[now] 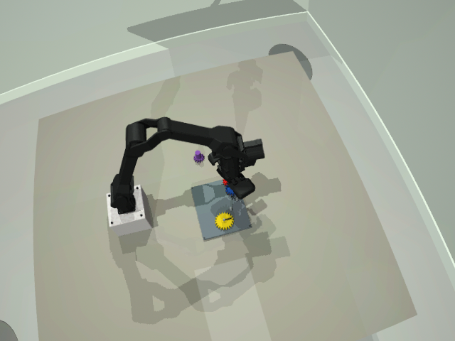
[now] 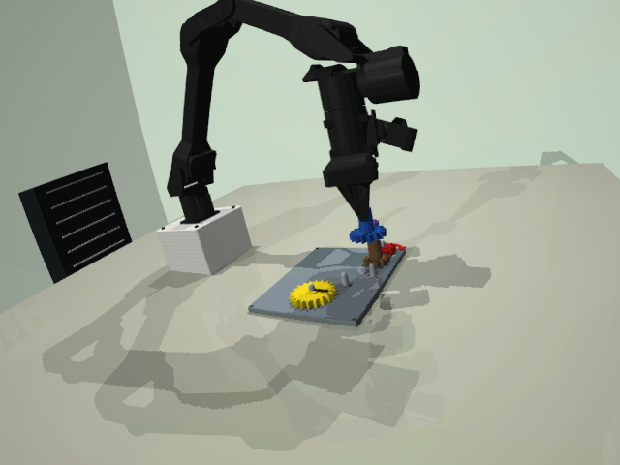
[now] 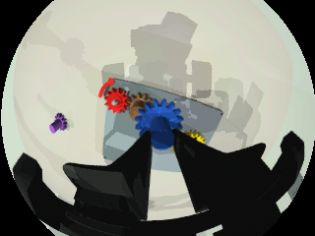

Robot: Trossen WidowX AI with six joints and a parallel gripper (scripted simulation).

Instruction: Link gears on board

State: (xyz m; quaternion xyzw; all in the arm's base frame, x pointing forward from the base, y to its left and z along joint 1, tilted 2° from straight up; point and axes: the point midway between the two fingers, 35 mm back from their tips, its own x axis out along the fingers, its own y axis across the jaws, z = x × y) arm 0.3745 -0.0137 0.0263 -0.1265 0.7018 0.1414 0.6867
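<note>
Right now the brown gear is 3 cm to the left of my gripper tip and 7 cm below it. Round my gripper tip: red arrow (1 cm ahead, 9 cm to the left, 8 cm below); then red gear (1 cm behind, 6 cm to the left, 7 cm below); then blue gear (1 cm below).
</note>
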